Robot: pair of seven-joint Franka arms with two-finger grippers.
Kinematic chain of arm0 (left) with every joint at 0, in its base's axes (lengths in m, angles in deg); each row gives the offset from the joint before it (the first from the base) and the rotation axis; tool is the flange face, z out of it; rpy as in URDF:
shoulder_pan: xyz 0 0 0.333 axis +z
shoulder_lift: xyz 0 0 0 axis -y
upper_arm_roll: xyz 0 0 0.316 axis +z
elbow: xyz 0.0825 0 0 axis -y
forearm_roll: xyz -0.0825 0 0.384 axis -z
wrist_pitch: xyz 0 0 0 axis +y
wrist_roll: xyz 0.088 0 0 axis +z
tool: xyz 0 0 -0.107 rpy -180 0 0
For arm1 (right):
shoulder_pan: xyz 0 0 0.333 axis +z
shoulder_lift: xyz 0 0 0 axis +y
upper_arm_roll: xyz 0 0 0.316 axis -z
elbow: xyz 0.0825 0 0 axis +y
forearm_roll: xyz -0.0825 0 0.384 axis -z
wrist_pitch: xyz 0 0 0 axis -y
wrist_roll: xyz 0.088 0 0 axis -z
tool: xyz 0 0 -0.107 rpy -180 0 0
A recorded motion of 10 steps. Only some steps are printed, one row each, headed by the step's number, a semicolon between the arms.
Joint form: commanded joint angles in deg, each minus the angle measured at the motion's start. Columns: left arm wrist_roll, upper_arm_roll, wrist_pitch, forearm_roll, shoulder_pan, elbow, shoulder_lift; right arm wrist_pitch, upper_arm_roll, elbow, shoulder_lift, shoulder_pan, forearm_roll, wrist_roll.
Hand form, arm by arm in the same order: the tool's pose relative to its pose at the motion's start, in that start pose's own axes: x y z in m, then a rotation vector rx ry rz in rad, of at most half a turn. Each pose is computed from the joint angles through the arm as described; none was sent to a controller.
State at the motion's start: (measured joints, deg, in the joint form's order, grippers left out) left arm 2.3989 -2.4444 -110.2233 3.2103 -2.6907 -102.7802 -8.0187; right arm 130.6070 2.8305 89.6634 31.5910 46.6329 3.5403 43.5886
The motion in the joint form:
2: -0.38 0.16 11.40 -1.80 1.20 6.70 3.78; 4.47 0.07 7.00 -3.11 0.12 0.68 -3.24
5: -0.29 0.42 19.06 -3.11 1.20 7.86 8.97; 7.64 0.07 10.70 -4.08 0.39 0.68 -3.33
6: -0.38 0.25 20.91 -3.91 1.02 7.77 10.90; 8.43 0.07 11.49 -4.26 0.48 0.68 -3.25
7: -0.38 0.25 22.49 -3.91 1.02 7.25 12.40; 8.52 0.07 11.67 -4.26 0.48 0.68 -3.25
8: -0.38 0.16 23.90 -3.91 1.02 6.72 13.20; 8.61 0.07 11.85 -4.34 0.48 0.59 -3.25
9: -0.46 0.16 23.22 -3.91 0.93 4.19 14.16; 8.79 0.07 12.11 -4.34 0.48 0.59 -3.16
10: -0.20 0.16 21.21 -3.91 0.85 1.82 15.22; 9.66 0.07 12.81 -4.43 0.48 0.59 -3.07
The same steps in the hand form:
2: -0.0178 -0.0117 -0.0783 0.0316 -0.0140 -0.0019; -0.0176 0.0146 0.0077 0.0040 0.0103 -0.0674
5: -0.0529 -0.0139 -0.1277 0.0584 -0.0359 -0.0047; -0.0300 0.0201 0.0180 0.0124 0.0136 -0.0755
6: -0.0659 -0.0113 -0.1423 0.0738 -0.0358 0.0030; -0.0329 0.0210 0.0202 0.0154 0.0154 -0.0761
7: -0.0768 -0.0111 -0.1495 0.0752 -0.0462 0.0023; -0.0336 0.0215 0.0214 0.0145 0.0141 -0.0762
8: -0.0839 -0.0104 -0.1504 0.0767 -0.0661 0.0030; -0.0342 0.0220 0.0216 0.0152 0.0132 -0.0751
9: -0.0891 -0.0103 -0.1393 0.0779 -0.0817 0.0057; -0.0351 0.0227 0.0232 0.0145 0.0120 -0.0737
10: -0.0922 -0.0100 -0.1322 0.0784 -0.0693 0.0031; -0.0371 0.0241 0.0257 0.0181 0.0149 -0.0726

